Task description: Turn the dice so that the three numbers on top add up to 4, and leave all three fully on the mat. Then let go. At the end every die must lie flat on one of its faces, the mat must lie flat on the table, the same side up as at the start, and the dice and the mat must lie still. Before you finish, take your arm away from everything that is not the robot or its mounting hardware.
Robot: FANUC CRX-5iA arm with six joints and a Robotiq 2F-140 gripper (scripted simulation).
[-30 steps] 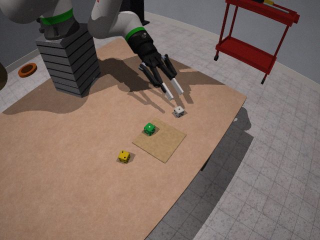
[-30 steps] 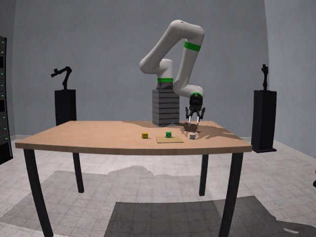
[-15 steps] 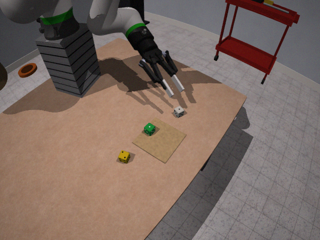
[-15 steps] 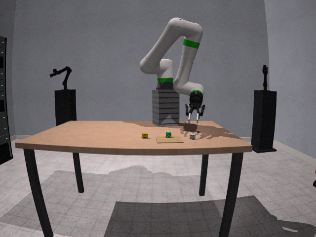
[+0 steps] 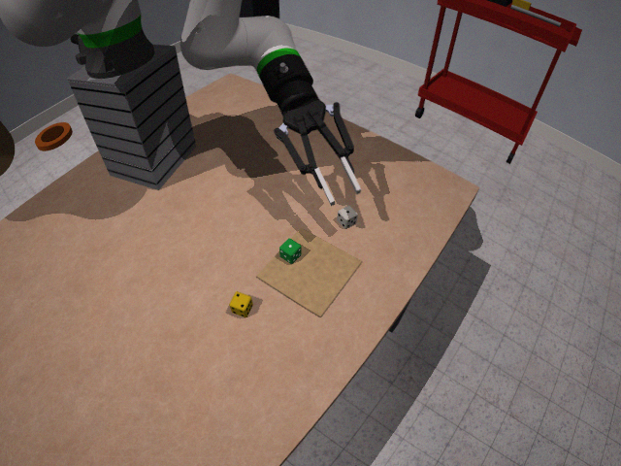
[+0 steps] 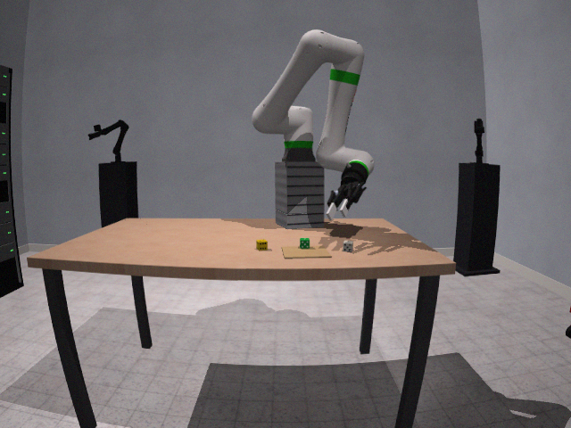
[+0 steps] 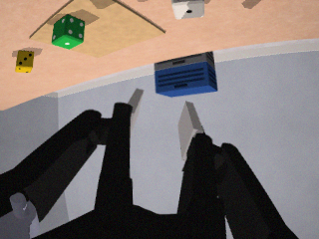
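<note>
Now: the white die 10 mm ahead of my hand, 30 mm to the left of it and 120 mm below it. The rest, counted from my hand: green die (30 mm behind, 100 mm to the right, 110 mm below); yellow die (30 mm behind, 240 mm to the right, 120 mm below); tan mat (20 mm ahead, 110 mm to the right, 130 mm below).
</note>
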